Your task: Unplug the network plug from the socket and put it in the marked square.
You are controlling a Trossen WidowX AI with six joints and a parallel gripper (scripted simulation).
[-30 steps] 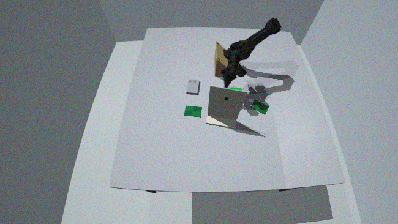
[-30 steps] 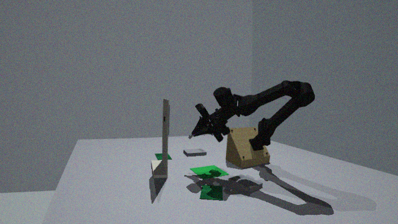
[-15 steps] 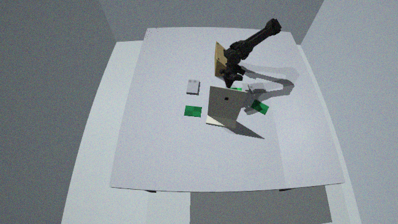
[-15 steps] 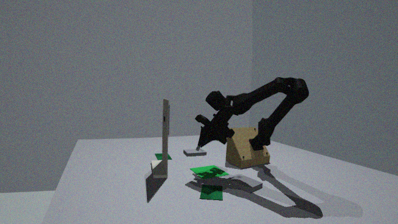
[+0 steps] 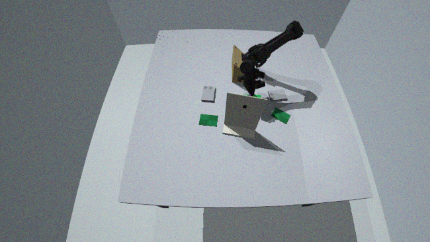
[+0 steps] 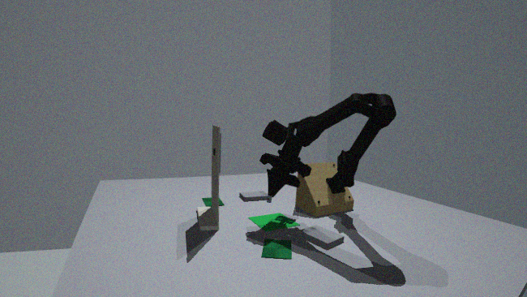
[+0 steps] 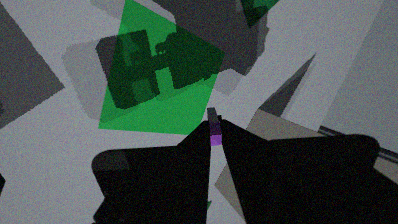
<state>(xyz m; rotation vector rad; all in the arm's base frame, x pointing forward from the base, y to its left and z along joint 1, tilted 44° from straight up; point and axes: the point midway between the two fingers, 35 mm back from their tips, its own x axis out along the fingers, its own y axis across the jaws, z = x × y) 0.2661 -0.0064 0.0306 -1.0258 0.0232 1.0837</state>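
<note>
Now: gripper tip 10 mm past the green marked square, 10 mm to the right of it and 80 mm above it. Round my gripper tip: upright grey panel (160 mm ahead, 70 mm to the right, 50 mm above); then purple plug (right at my gripper tip).
</note>
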